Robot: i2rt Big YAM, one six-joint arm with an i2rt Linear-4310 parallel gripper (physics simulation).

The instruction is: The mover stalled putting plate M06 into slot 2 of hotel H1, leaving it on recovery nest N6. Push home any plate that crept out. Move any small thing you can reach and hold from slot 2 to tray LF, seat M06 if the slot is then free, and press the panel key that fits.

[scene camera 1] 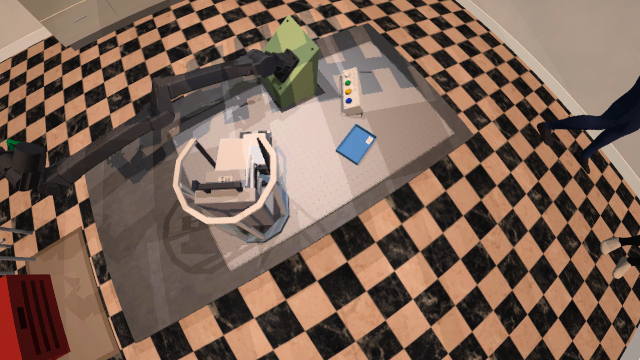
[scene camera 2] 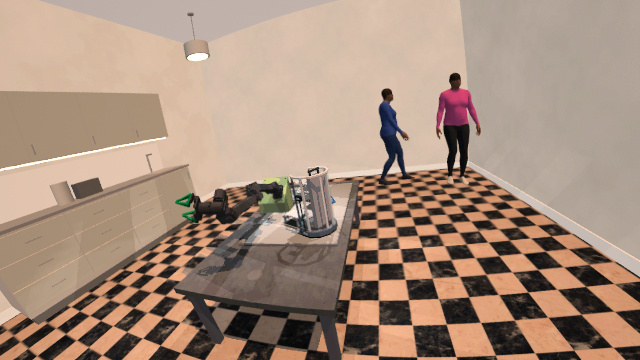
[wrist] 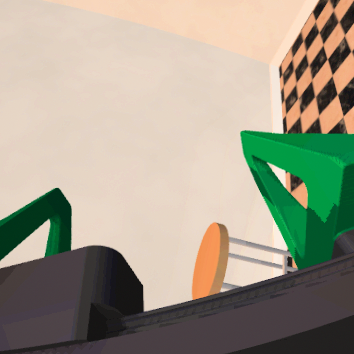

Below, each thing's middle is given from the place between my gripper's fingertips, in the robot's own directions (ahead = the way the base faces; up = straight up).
Labels:
I see my gripper 47 cm short of the round plate rack [scene camera 1: 221,198], 58 cm to the right of it and 23 cm above it.

